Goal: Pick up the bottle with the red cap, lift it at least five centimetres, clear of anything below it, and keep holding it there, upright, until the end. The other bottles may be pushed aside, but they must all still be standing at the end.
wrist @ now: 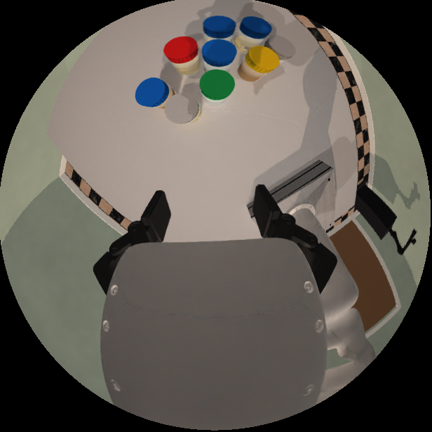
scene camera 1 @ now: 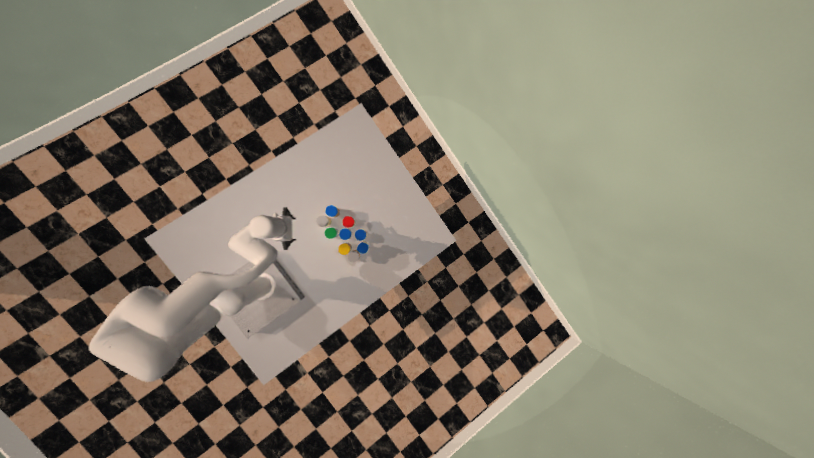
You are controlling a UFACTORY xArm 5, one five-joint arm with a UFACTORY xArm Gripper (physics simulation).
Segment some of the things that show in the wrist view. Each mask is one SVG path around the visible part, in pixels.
My gripper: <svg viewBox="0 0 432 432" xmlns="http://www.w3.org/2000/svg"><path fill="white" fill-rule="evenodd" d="M264 184L257 184L255 187L252 212L255 216L259 233L263 238L227 241L161 242L165 236L171 214L165 192L156 190L144 212L142 212L140 220L131 222L127 228L128 232L112 242L109 246L109 252L105 252L93 265L93 273L106 295L100 328L102 372L109 396L116 407L144 419L170 426L202 430L227 430L268 424L290 417L316 404L323 384L327 359L327 332L320 292L322 292L332 271L335 269L337 257L325 245L318 243L318 239L313 233L295 224L295 217L281 212L281 209Z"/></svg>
A red-capped bottle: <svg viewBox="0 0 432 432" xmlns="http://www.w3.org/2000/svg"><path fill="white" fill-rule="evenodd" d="M168 41L163 47L163 53L170 60L177 73L182 76L196 74L201 68L196 40L190 36L177 36Z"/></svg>
